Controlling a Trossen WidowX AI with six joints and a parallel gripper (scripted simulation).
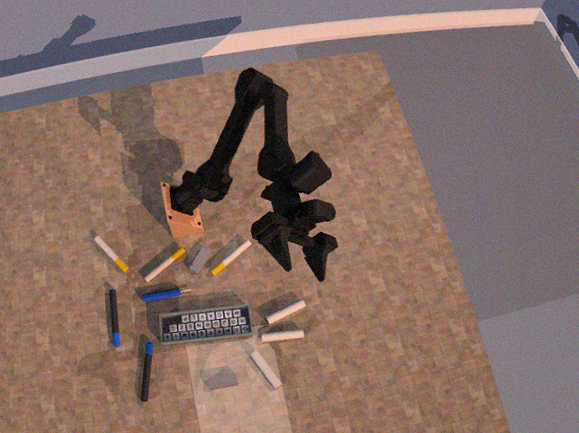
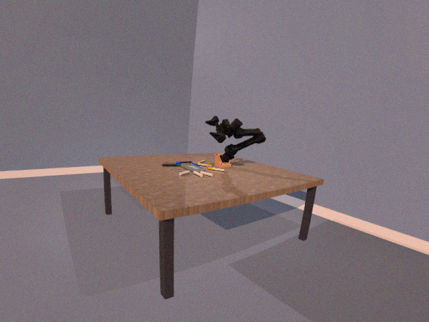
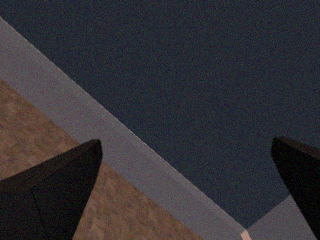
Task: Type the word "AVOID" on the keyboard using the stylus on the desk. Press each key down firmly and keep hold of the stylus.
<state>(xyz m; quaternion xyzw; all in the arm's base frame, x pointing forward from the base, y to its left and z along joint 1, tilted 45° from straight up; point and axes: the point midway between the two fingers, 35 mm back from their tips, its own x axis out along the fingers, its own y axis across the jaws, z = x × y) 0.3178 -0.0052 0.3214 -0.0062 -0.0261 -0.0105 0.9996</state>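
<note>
The blue stylus lies 120 mm behind my gripper tip, 270 mm to the right of it and 310 mm below it. Also, from my gripper tip: grey block (200 mm behind, 200 mm to the right, 310 mm below).
</note>
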